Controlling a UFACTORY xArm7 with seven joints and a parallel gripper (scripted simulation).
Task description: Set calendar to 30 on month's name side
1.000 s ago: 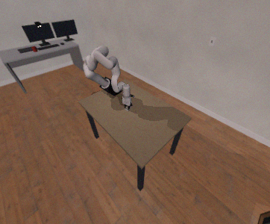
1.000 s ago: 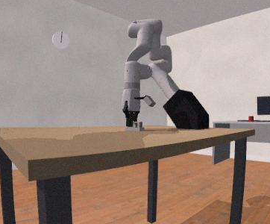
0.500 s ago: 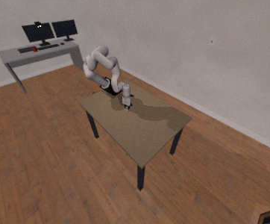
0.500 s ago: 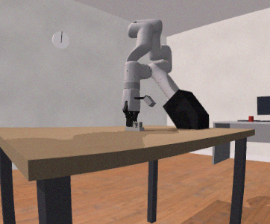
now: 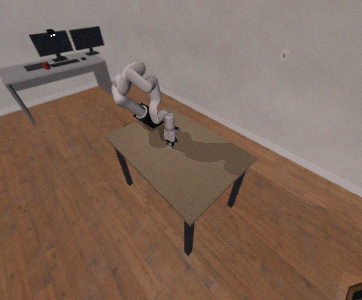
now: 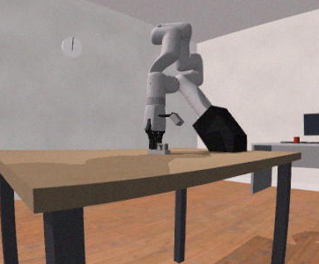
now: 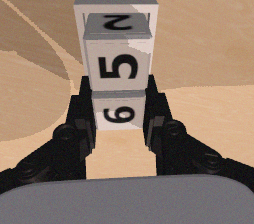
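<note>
Now: the low tray 20 mm to the left of my hand and 30 mm below it.
</note>
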